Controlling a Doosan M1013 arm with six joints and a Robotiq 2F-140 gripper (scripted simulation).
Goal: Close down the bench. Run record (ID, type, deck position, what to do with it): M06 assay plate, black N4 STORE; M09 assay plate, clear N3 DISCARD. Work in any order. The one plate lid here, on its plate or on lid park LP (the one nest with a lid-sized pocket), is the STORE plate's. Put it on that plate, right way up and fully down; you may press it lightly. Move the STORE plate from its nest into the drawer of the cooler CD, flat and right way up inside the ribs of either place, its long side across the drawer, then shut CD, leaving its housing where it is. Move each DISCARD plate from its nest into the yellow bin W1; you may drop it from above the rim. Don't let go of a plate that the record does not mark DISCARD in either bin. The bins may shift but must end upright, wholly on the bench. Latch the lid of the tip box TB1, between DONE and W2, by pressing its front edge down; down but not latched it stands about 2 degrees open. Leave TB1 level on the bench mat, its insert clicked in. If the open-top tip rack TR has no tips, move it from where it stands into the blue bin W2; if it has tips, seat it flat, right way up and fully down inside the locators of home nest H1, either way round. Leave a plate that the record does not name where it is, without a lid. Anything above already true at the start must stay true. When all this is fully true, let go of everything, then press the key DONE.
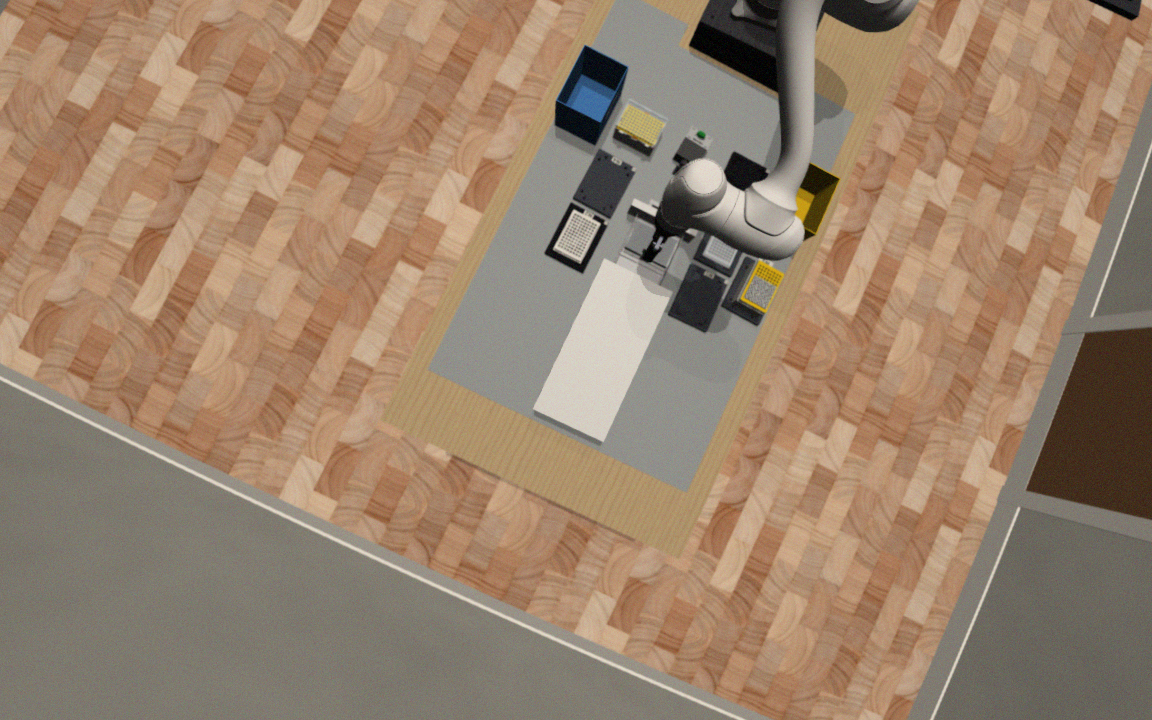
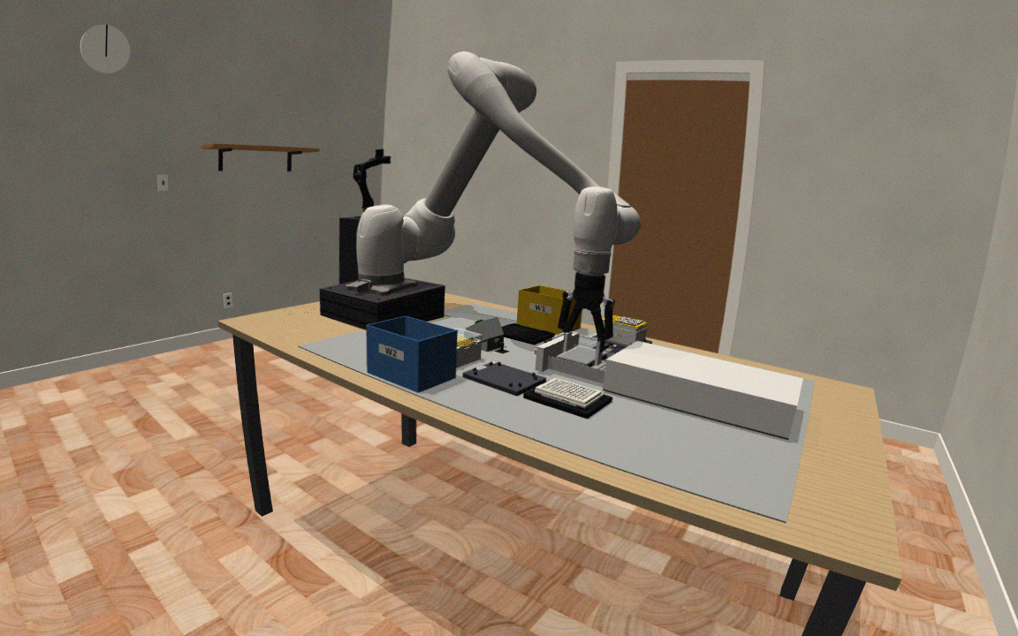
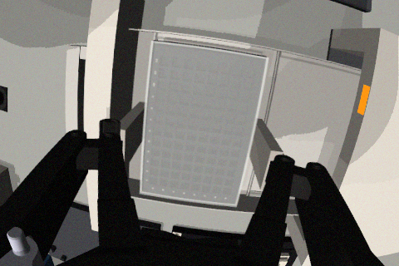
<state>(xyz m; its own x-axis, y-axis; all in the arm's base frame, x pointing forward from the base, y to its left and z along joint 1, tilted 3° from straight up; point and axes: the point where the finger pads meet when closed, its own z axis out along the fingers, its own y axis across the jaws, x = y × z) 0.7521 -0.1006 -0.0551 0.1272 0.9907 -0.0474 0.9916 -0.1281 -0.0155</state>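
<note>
The grey plate lid lies 10 mm below my hand. The rest, counted from my hand: nest N3 (200 mm to the left, 80 mm behind, 50 mm below); white plate (200 mm to the right, 40 mm below, 40 mm ahead); nest N1 (180 mm to the left, 90 mm ahead, 50 mm below).
</note>
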